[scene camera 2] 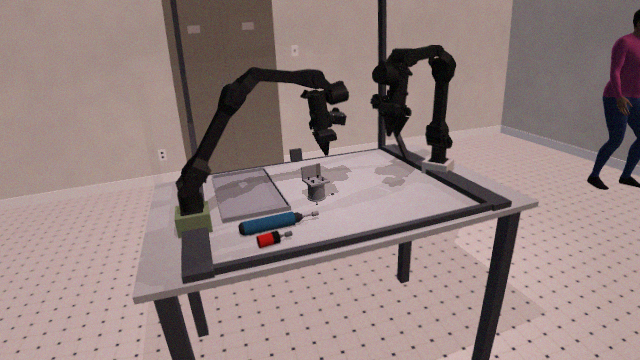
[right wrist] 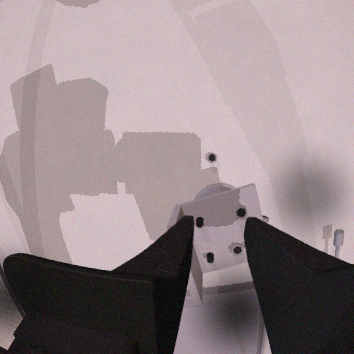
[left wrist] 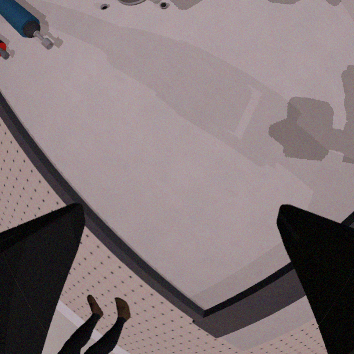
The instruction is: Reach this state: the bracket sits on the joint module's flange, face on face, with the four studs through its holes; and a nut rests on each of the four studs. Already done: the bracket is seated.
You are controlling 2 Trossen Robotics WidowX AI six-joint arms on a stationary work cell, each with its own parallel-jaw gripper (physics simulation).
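Places are measured from the left arm's base along level axes (x left, y ahead, z down), in metres.
Pixels of known places: left gripper, fingertip midpoint: (scene camera 2: 392, 136) (left wrist: 183, 215); right gripper, fingertip midpoint: (scene camera 2: 325, 153) (right wrist: 218, 225); left arm's base, link origin: (scene camera 2: 438, 160); right arm's base, link origin: (scene camera 2: 191, 209).
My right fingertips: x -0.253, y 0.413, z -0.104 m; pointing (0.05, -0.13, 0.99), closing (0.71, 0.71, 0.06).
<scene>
For each thing: its top centre in the pictures, then the offset to it from my right fingertips. "*": a spot on its surface instead.
- joint module, top centre: (right wrist: 225, 237) (scene camera 2: 315, 177) dx -0.019, dy +0.039, dz +0.076 m
- upper right stud, surface spot: (right wrist: 241, 212) * dx +0.005, dy +0.031, dz +0.075 m
- lower right stud, surface spot: (right wrist: 237, 249) * dx -0.019, dy +0.057, dz +0.079 m
- upper left stud, top centre: (right wrist: 199, 224) dx -0.027, dy +0.016, dz +0.076 m
- lower left stud, top centre: (right wrist: 210, 259) dx -0.042, dy +0.047, dz +0.076 m
- loose nut, top centre: (right wrist: 211, 157) (scene camera 2: 332, 193) dx +0.014, dy -0.011, dz +0.145 m
- blue screwdriver-like tool, surface spot: (left wrist: 19, 17) * dx +0.017, dy +0.245, dz +0.111 m
- shallow grey tray, top centre: (scene camera 2: 246, 188) dx -0.268, dy +0.132, dz +0.134 m
The bracket (scene camera 2: 311, 171) (right wrist: 220, 237) sits on top of the joint module (scene camera 2: 316, 193) (right wrist: 216, 189), four dark studs through its plate. In the right wrist view, a nut ring shows around the upper right stud (right wrist: 241, 212) and lower right stud (right wrist: 237, 249); the upper left stud (right wrist: 199, 222) and lower left stud (right wrist: 210, 257) look bare. One loose nut (scene camera 2: 332, 194) (right wrist: 211, 157) and another nut (scene camera 2: 316, 203) (right wrist: 265, 218) lie on the table. My right gripper (scene camera 2: 326, 152) (right wrist: 218, 225) is partly open and empty above the bracket. My left gripper (scene camera 2: 393, 133) (left wrist: 183, 215) is open and empty, high over the table's right part.
A blue screwdriver-like tool (scene camera 2: 270, 223) (left wrist: 19, 17) and a shorter red one (scene camera 2: 268, 239) (left wrist: 2, 48) lie in front of the joint module. A shallow grey tray (scene camera 2: 254, 216) lies left of the module. A dark frame rail (scene camera 2: 350, 242) runs along the table's front edge.
</scene>
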